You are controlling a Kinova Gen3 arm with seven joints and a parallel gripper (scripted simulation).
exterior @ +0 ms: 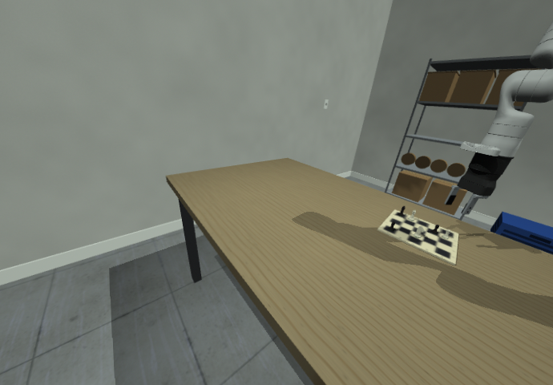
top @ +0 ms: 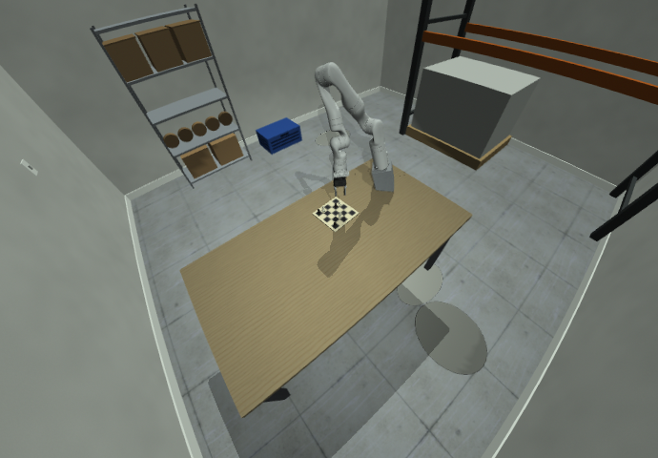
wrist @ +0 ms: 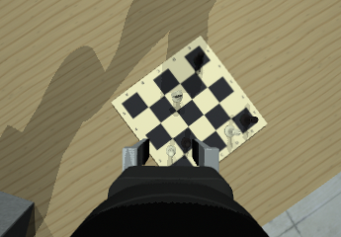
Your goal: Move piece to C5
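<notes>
Now: the light piece 1 cm behind my hand, 2 cm to the right of it and 12 cm below it. The rest, counted from my hand: small chessboard (6 cm ahead, 2 cm to the left, 14 cm below).
</notes>
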